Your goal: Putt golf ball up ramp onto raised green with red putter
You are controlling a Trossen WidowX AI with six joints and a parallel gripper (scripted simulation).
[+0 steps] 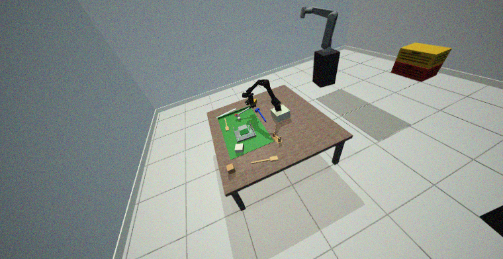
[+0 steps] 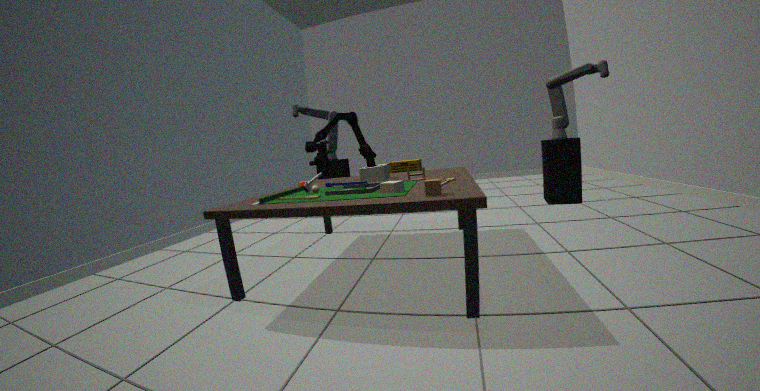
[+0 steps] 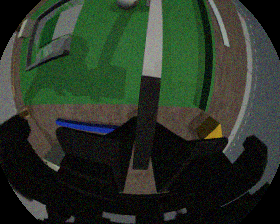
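Now: the blue putter 9 cm to the left of my gripper tip, 7 cm behind it and 6 cm below it. Also, from my gripper tip: red putter 12 cm ahead, 2 cm to the left; then yellow cube 22 cm to the right, 6 cm below, 4 cm behind; then white golf ball 21 cm ahead, 7 cm to the left, 5 cm below.
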